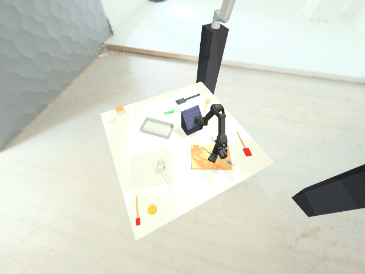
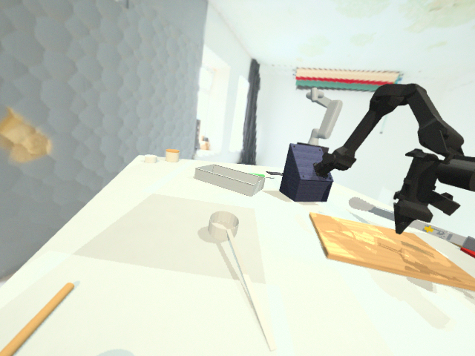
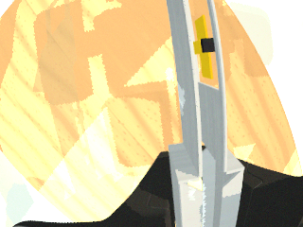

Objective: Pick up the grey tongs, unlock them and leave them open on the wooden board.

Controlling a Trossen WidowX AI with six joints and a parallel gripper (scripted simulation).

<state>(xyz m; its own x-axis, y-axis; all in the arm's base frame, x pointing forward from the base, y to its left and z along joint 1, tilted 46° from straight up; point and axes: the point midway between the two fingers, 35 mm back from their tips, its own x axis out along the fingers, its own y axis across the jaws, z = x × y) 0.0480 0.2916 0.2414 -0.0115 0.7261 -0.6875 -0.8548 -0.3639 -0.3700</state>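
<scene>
My gripper tip is now 60 mm above the wooden board and 30 mm to the left of it. Also, from my gripper tip: black spatula: 810 mm to the right, 180 mm behind, 60 mm below; then roasting tin: 550 mm to the right, 310 mm ahead, 40 mm below; then yellow lock piece: 50 mm to the left, 40 mm above, 30 mm behind.
</scene>
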